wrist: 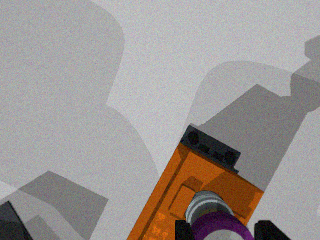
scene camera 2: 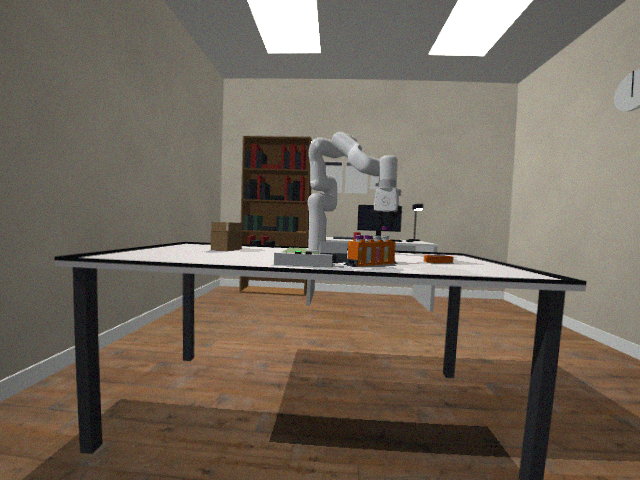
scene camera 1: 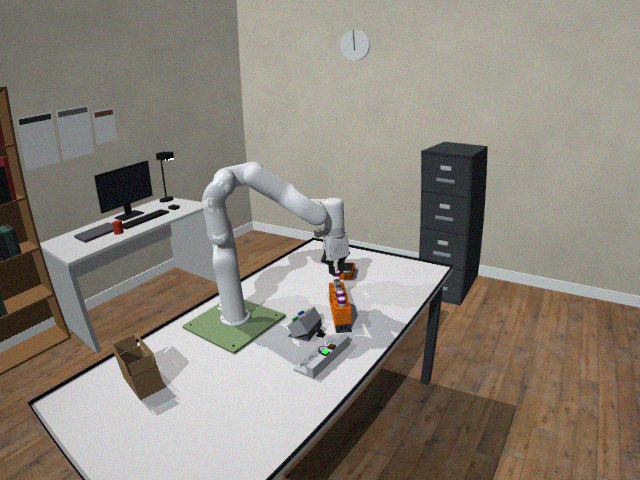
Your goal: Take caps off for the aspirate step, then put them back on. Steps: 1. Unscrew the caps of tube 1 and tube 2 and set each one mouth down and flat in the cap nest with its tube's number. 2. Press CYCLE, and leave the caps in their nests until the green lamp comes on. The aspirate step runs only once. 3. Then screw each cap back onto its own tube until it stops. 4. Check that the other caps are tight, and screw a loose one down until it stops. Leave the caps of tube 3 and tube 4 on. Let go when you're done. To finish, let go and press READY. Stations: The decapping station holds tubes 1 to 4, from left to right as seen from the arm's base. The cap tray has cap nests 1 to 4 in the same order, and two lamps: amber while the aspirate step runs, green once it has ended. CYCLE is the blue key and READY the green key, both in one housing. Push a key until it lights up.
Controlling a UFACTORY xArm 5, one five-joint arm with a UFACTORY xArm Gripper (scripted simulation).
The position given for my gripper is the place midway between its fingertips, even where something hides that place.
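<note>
A cardboard box (scene camera 1: 146,380) is visible, also as the box (scene camera 2: 221,240); in the wrist view it is out of frame. A grey key housing (scene camera 1: 305,327) is visible to me too. My gripper (scene camera 1: 336,273) can be seen, as can the same gripper (scene camera 2: 385,228).
</note>
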